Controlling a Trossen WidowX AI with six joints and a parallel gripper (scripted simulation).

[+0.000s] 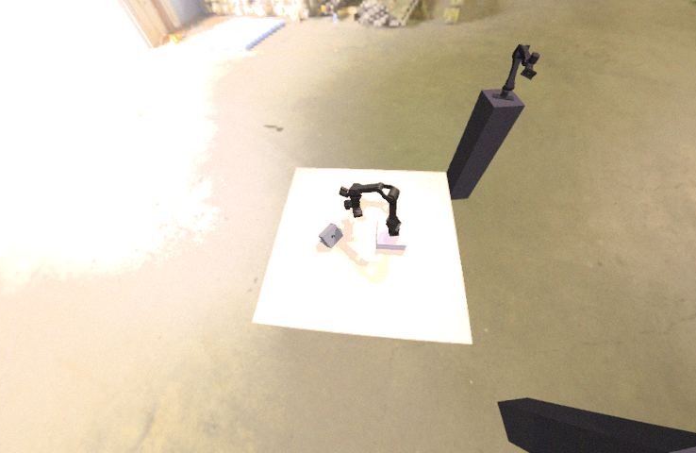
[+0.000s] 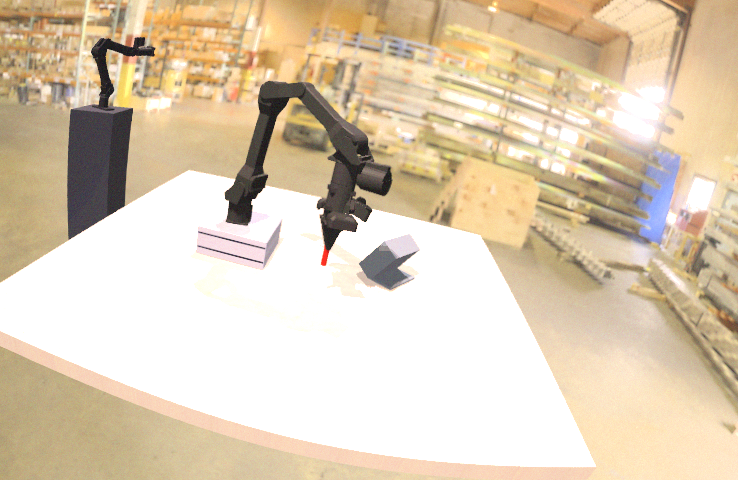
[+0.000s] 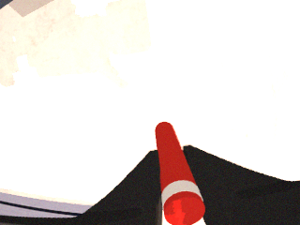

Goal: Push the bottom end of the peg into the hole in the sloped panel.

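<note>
Now: gripper tip 19 cm short of the sloped grey panel, 15 cm to the right of it and 6 cm above it. Also, from my gripper tip: round red peg 2 cm above.
</note>
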